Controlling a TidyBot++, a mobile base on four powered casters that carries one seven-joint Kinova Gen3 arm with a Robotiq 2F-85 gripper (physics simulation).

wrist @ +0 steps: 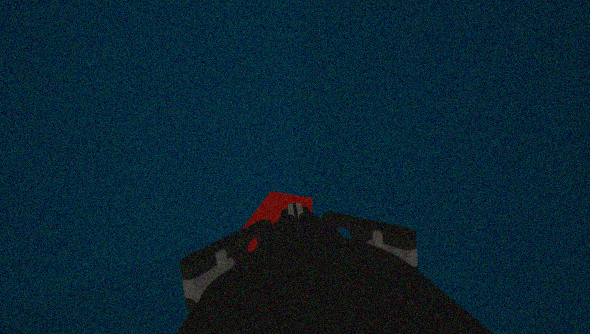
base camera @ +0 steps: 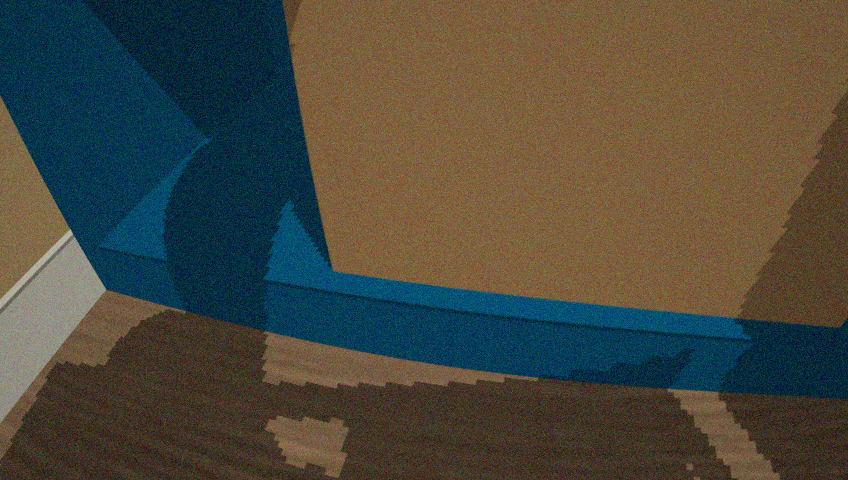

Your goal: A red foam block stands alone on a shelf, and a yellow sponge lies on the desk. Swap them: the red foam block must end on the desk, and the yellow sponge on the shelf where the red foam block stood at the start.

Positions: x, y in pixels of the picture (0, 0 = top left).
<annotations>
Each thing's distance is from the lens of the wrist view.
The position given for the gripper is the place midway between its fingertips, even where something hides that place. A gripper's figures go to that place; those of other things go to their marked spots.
gripper (wrist: 295, 212): 18 cm
red foam block (wrist: 270, 209): 20 cm
</annotations>
